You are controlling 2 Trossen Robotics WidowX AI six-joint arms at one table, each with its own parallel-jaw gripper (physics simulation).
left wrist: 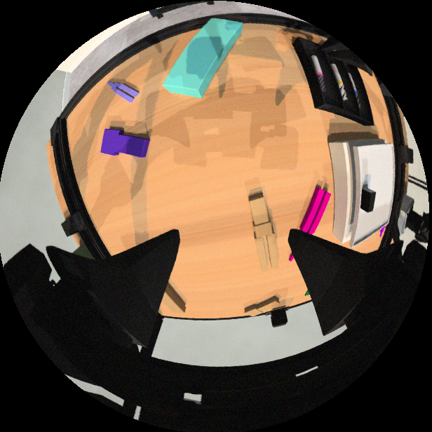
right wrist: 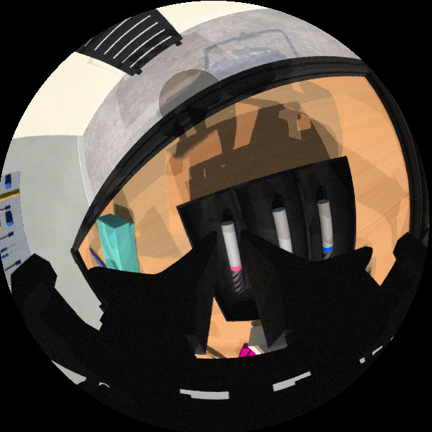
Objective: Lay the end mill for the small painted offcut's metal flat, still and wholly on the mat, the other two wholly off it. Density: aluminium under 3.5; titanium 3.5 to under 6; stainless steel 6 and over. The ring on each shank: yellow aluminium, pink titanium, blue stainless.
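Observation:
A black three-slot rack (left wrist: 306, 65) (right wrist: 351, 200) holds three end mills with pale shanks: one with a pink ring (left wrist: 318, 67) (right wrist: 231, 242), one with a yellow ring (left wrist: 338, 76) whose ring is hidden in the right wrist view (right wrist: 282, 227), and one with a blue ring (left wrist: 354, 86) (right wrist: 325, 220). My right gripper (right wrist: 228, 236) is slightly open and empty, its fingertips either side of the pink-ringed mill, over the rack. My left gripper (left wrist: 236, 235) is wide open and empty above the table. I cannot identify the small painted offcut or the mat.
A turquoise block (left wrist: 202, 60) (right wrist: 119, 242) lies at the back. A purple block (left wrist: 125, 143) and a lilac piece (left wrist: 124, 92) lie at the left. A tan piece (left wrist: 264, 227) and a magenta piece (left wrist: 316, 210) lie near a white box (left wrist: 377, 165) with a black block (left wrist: 368, 198).

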